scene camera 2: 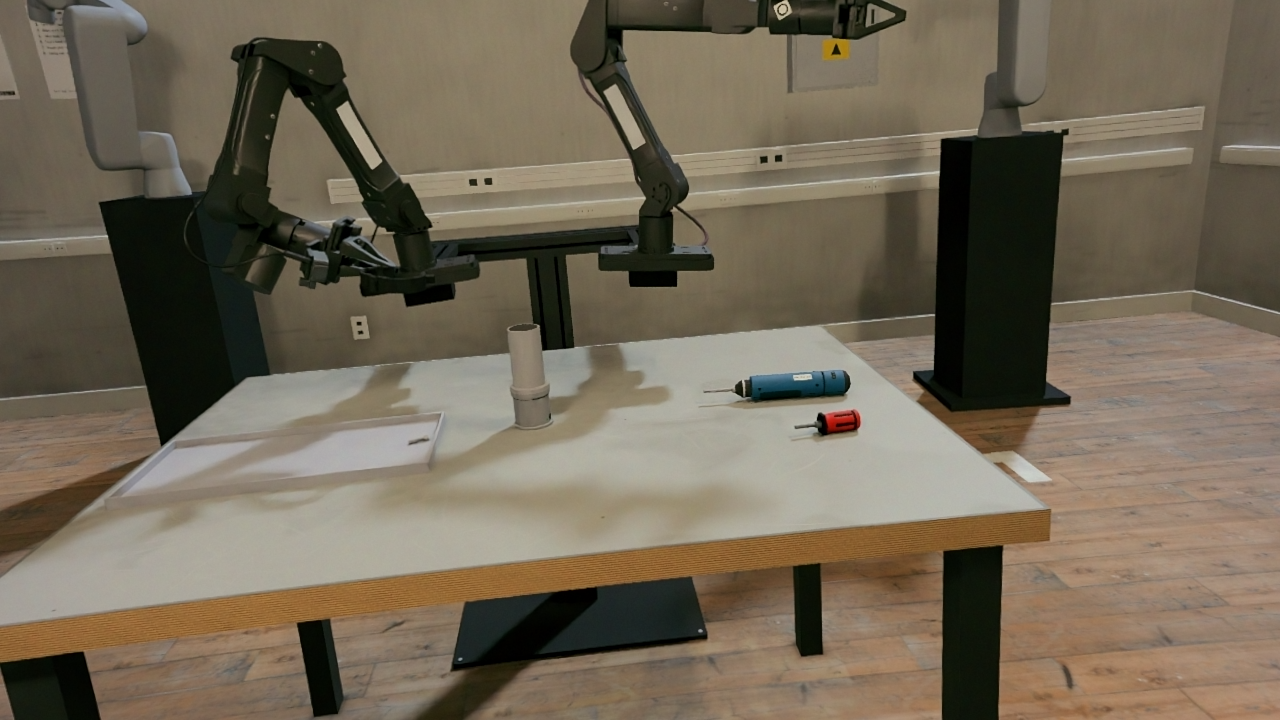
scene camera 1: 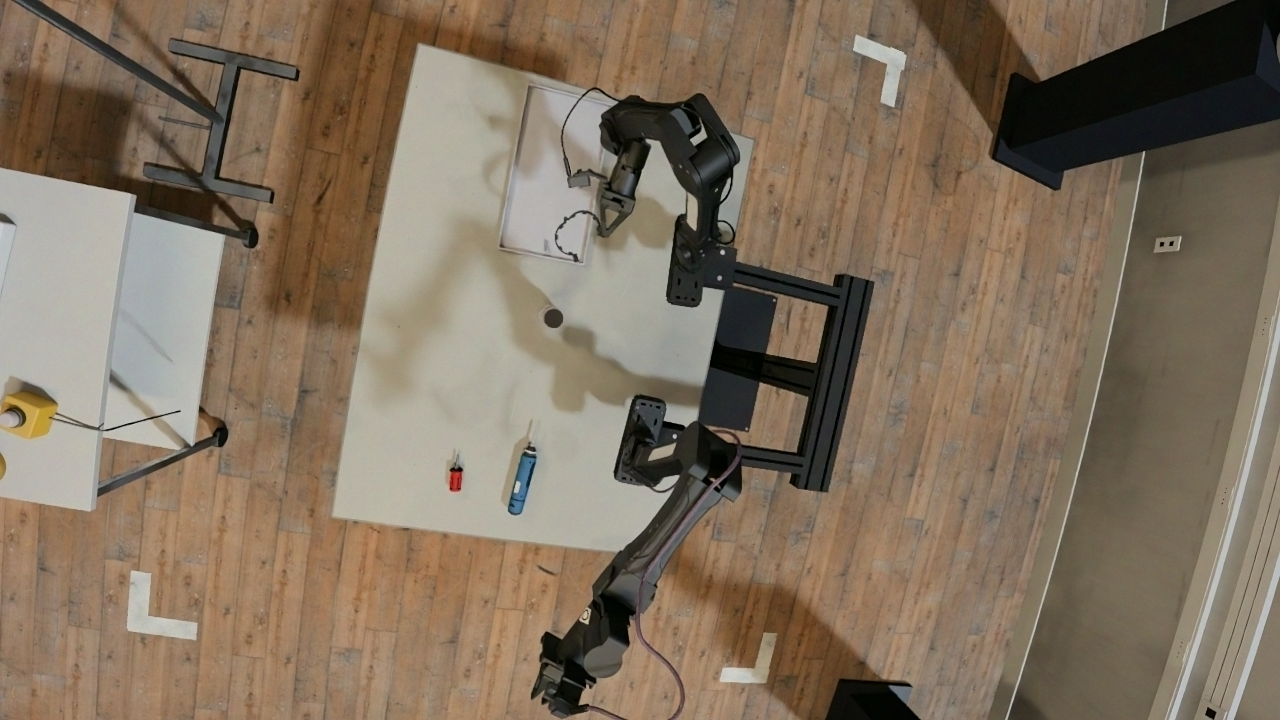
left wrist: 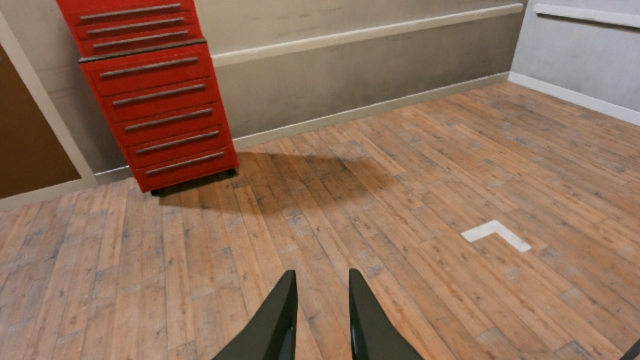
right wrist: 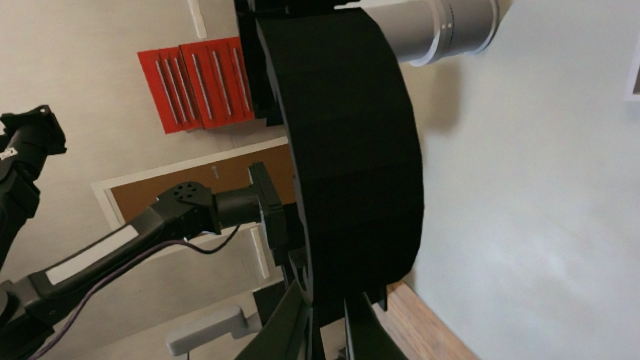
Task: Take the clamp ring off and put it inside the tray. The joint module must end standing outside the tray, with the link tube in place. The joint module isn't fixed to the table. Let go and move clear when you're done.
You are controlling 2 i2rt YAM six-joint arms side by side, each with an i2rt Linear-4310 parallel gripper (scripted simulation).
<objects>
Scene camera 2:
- my left gripper: 905,15
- my right gripper: 394,271
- pale link tube: 524,340
</objects>
